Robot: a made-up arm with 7 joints. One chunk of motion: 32 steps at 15 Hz.
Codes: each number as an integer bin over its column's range. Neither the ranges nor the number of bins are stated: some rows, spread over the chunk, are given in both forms.
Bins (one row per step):
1: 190 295 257 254 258 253
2: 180 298 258 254 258 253
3: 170 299 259 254 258 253
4: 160 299 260 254 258 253
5: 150 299 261 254 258 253
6: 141 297 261 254 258 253
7: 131 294 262 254 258 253
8: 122 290 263 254 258 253
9: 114 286 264 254 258 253
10: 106 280 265 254 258 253
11: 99 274 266 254 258 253
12: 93 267 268 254 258 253
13: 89 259 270 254 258 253
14: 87 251 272 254 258 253
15: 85 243 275 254 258 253
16: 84 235 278 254 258 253
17: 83 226 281 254 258 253
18: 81 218 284 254 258 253
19: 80 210 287 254 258 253
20: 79 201 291 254 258 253
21: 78 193 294 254 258 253
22: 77 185 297 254 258 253
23: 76 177 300 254 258 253
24: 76 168 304 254 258 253
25: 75 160 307 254 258 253
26: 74 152 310 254 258 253
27: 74 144 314 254 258 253
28: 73 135 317 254 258 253
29: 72 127 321 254 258 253
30: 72 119 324 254 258 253
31: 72 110 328 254 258 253
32: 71 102 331 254 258 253
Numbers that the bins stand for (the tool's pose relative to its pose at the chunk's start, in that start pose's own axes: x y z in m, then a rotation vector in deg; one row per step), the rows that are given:
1: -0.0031 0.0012 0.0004 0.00 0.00 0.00
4: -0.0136 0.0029 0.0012 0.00 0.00 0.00
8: -0.0270 -0.0008 0.0021 0.00 0.00 0.00
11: -0.0351 -0.0074 0.0029 0.00 0.00 0.00
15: -0.0401 -0.0201 0.0053 0.00 0.00 0.00
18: -0.0415 -0.0304 0.0078 0.00 0.00 0.00
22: -0.0429 -0.0440 0.0114 0.00 0.00 0.00
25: -0.0436 -0.0542 0.0141 0.00 0.00 0.00
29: -0.0446 -0.0678 0.0179 0.00 0.00 0.00
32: -0.0450 -0.0781 0.0207 0.00 0.00 0.00
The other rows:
2: -0.0066 0.0025 0.0007 0.00 0.00 0.00
3: -0.0101 0.0029 0.0010 0.00 0.00 0.00
5: -0.0172 0.0029 0.0015 0.00 0.00 0.00
6: -0.0203 0.0021 0.0015 0.00 0.00 0.00
7: -0.0239 0.0008 0.0018 0.00 0.00 0.00
9: -0.0298 -0.0025 0.0023 0.00 0.00 0.00
10: -0.0327 -0.0049 0.0026 0.00 0.00 0.00
12: -0.0372 -0.0103 0.0034 0.00 0.00 0.00
13: -0.0386 -0.0136 0.0040 0.00 0.00 0.00
14: -0.0394 -0.0168 0.0045 0.00 0.00 0.00
16: -0.0404 -0.0234 0.0062 0.00 0.00 0.00
17: -0.0408 -0.0271 0.0070 0.00 0.00 0.00
19: -0.0418 -0.0337 0.0086 0.00 0.00 0.00
20: -0.0422 -0.0374 0.0097 0.00 0.00 0.00
21: -0.0425 -0.0407 0.0105 0.00 0.00 0.00
23: -0.0432 -0.0473 0.0122 0.00 0.00 0.00
24: -0.0432 -0.0510 0.0133 0.00 0.00 0.00
26: -0.0439 -0.0575 0.0149 0.00 0.00 0.00
27: -0.0439 -0.0608 0.0160 0.00 0.00 0.00
28: -0.0443 -0.0645 0.0168 0.00 0.00 0.00
30: -0.0446 -0.0711 0.0188 0.00 0.00 0.00
31: -0.0446 -0.0748 0.0199 0.00 0.00 0.00

